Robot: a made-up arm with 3 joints. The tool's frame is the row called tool.
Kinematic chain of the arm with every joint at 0, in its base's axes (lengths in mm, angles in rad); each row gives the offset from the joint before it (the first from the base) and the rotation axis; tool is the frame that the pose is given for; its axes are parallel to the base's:
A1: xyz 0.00 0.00 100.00 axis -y
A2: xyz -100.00 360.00 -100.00 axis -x
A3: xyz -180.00 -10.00 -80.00 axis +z
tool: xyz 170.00 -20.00 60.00
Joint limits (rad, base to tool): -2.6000..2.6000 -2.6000..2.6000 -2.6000..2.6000
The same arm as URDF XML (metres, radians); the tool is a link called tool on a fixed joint. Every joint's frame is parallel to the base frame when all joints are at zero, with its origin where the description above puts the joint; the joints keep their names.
<robot name="arm">
  <joint name="tool_joint" type="fixed">
    <parent link="link3"/>
    <child link="tool"/>
    <origin xyz="0.1700 -0.0200 0.0600"/>
  </joint>
  <joint name="A3" type="revolute">
    <parent link="link2"/>
    <child link="link3"/>
    <origin xyz="-0.1800 -0.0100 -0.0800"/>
    <axis xyz="0 0 1"/>
    <limit lower="-2.6000" upper="2.6000"/>
  </joint>
  <joint name="A2" type="revolute">
    <parent link="link1"/>
    <child link="link2"/>
    <origin xyz="-0.1000 0.3600 -0.1000"/>
    <axis xyz="-1 0 0"/>
    <limit lower="-2.6000" upper="2.6000"/>
  </joint>
  <joint name="A1" type="revolute">
    <parent link="base_link"/>
    <child link="link1"/>
    <origin xyz="0.0000 0.0000 0.1000"/>
    <axis xyz="0 -1 0"/>
    <limit lower="-2.6000" upper="2.6000"/>
  </joint>
  <link name="base_link"/>
  <link name="link1"/>
  <link name="link2"/>
  <link name="link3"/>
  <link name="tool"/>
</robot>

